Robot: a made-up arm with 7 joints.
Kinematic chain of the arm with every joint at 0, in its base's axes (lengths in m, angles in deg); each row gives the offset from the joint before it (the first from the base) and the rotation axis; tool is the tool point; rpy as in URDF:
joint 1: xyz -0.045 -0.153 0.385 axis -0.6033 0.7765 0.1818
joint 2: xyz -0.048 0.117 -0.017 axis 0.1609 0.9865 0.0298
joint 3: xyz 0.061 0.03 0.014 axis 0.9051 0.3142 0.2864
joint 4: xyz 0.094 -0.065 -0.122 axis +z
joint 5: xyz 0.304 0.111 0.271 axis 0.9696 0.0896 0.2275
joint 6: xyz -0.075 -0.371 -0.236 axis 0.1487 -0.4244 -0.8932
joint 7: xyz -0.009 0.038 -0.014 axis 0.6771 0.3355 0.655
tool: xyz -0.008 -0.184 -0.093 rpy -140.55 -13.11 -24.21
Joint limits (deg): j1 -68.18..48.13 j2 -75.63..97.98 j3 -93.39..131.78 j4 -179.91..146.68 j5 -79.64..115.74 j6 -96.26..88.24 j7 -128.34..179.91
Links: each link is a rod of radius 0.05 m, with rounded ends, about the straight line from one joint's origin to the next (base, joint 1, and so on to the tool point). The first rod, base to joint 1, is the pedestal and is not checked.
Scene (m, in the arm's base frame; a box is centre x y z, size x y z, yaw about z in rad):
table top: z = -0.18
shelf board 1: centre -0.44 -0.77 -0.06 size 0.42 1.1 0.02 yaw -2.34
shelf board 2: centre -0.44 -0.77 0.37 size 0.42 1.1 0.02 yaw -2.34
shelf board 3: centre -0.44 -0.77 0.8 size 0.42 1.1 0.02 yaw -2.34
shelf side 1: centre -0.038 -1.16 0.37 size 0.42 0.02 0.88 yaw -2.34
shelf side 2: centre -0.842 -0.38 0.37 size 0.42 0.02 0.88 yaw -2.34
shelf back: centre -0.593 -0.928 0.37 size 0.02 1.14 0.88 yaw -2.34
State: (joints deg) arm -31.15 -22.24 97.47 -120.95 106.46 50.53 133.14
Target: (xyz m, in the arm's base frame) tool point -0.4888 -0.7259 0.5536
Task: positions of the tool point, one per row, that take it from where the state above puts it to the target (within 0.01 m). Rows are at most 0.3 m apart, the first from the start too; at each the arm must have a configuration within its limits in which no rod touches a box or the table.
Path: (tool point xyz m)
1: 0.6325 0.0291 0.4524
2: 0.6058 -0.1714 0.5048
3: 0.5177 -0.3568 0.5395
4: 0.3910 -0.5004 0.5354
5: 0.2235 -0.6467 0.6285
6: -0.0061 -0.7470 0.6534
7: -0.2568 -0.7752 0.6194
8: -0.4888 -0.7259 0.5535

